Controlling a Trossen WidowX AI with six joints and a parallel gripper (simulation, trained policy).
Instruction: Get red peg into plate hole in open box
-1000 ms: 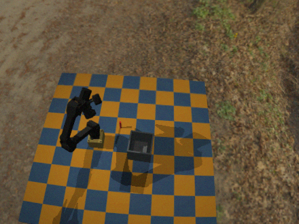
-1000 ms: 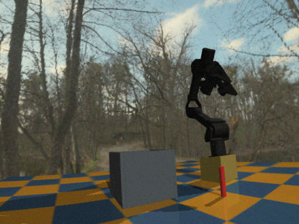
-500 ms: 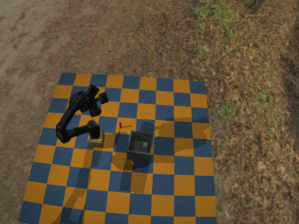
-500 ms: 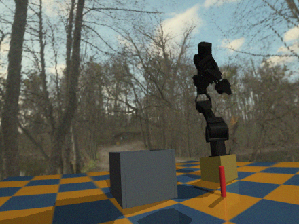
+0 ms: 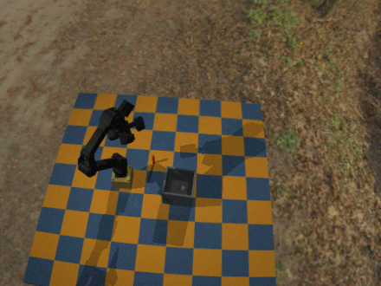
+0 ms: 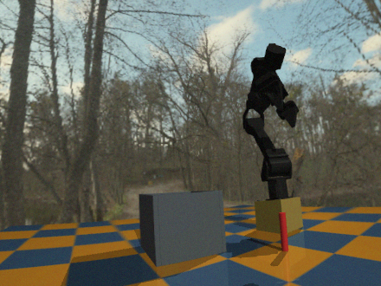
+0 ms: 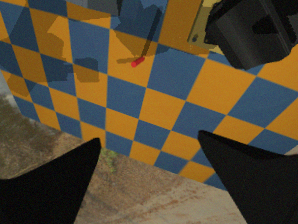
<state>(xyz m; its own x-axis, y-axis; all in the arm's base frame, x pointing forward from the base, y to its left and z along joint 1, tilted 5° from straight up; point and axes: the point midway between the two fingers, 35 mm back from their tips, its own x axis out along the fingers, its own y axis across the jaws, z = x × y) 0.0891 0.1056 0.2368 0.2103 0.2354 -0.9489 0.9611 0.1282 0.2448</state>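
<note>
Right now my gripper tip is 27 cm above the red peg and 10 cm short of it. From my gripper tip the other things lie so: plate: 26 cm below, 23 cm ahead, 20 cm to the right.
</note>
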